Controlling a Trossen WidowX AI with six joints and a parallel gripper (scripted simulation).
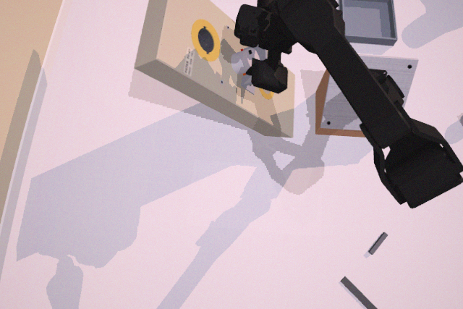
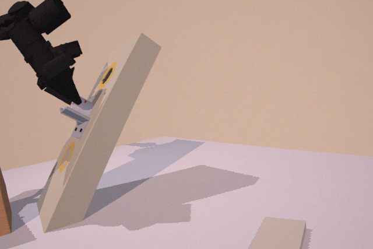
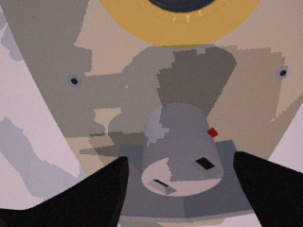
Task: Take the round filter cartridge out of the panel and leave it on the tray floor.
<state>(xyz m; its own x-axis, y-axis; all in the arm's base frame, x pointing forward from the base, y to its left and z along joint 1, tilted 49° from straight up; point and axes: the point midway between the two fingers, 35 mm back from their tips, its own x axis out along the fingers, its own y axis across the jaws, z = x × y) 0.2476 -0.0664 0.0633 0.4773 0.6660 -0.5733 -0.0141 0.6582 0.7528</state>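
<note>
My gripper tip is now 40 mm above the grey bracket and 10 mm past it. Also, from my gripper tip: grey tray (320 mm behind, 290 mm to the right, 220 mm below); beige block (390 mm to the right, 220 mm below, 140 mm ahead); round filter cartridge (10 mm below).
</note>
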